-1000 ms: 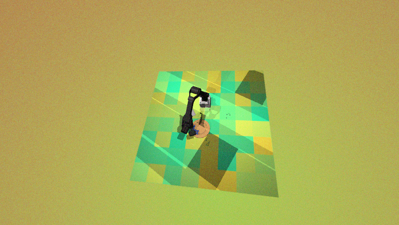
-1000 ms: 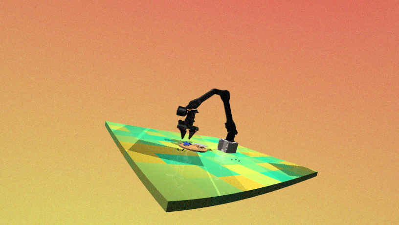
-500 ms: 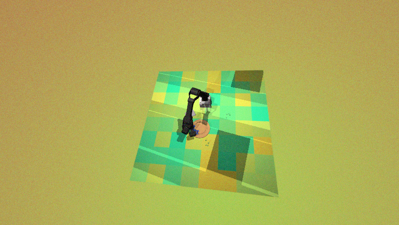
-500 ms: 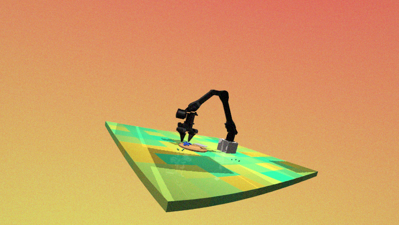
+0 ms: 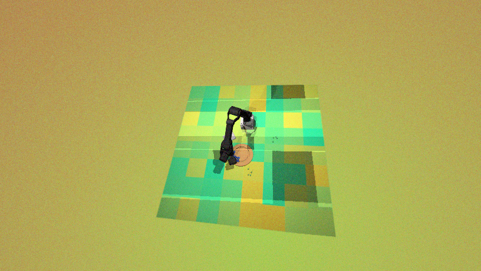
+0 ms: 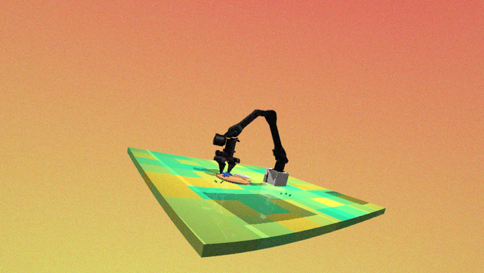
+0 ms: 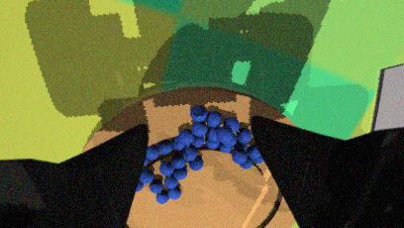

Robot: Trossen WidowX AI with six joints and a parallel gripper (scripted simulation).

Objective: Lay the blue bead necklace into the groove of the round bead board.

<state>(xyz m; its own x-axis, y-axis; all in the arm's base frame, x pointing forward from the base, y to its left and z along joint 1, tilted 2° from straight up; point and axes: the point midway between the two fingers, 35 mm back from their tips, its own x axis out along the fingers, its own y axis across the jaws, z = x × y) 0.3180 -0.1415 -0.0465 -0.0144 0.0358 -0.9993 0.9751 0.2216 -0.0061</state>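
The round bead board is 8 cm to the left of my gripper tip, 1 cm below it and 1 cm behind it. Also, from my gripper tip: flat grey piece: 19 cm behind, 3 cm to the right, 1 cm below.
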